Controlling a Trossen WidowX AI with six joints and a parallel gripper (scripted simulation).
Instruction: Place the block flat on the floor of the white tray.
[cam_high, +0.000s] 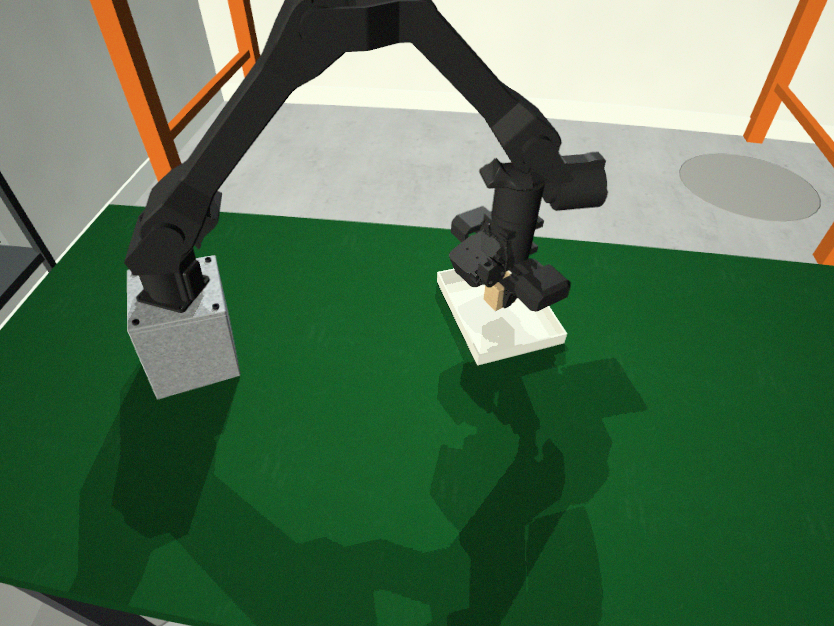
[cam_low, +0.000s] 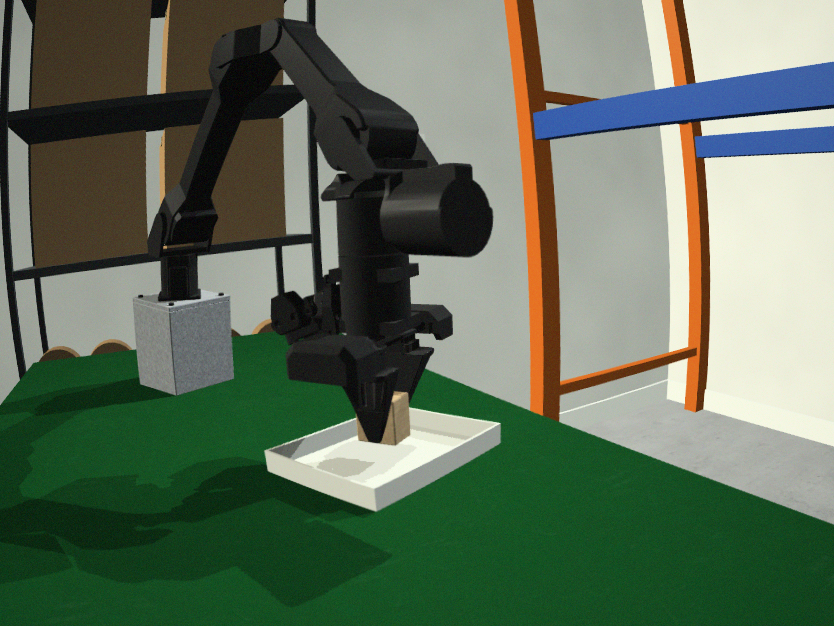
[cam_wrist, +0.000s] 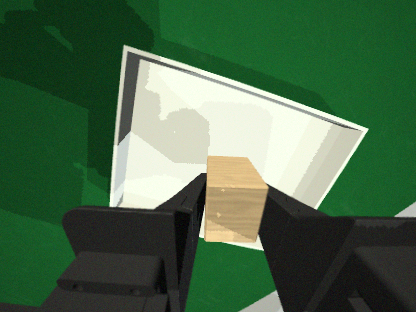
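The white tray is 50 mm below my hand. From my hand the other things lie so: wooden block: 20 mm below.
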